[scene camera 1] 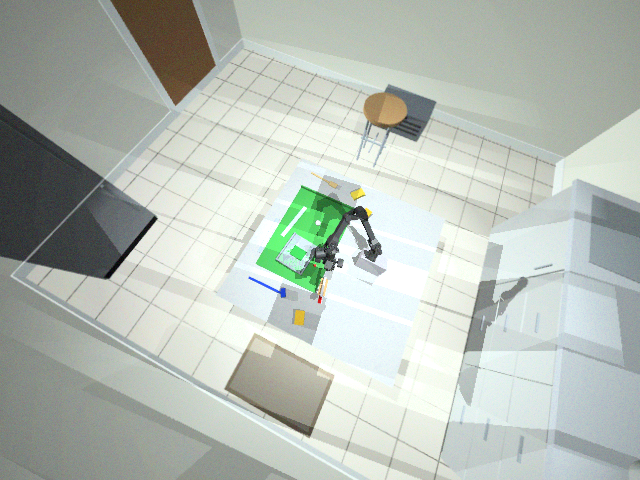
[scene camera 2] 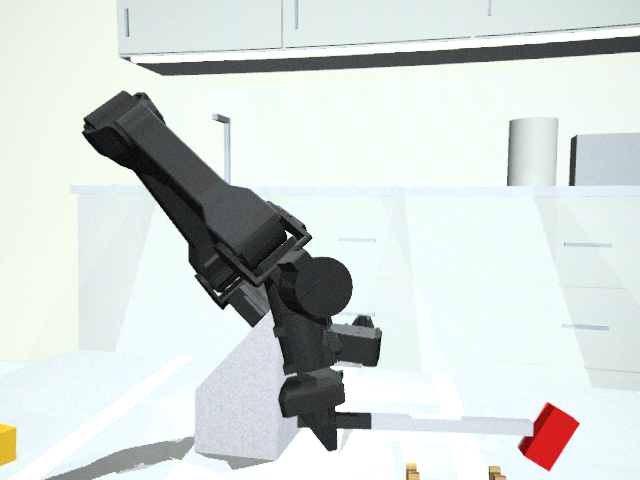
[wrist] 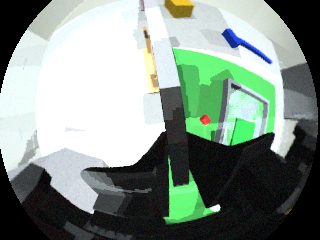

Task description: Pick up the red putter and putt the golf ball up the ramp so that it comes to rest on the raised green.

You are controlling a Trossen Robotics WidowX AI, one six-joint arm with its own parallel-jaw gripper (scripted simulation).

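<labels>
On a green mat there is a spot that I see at (wrist: 201, 76), and this same spot of the mat is at (scene camera 1: 309, 279).
</labels>
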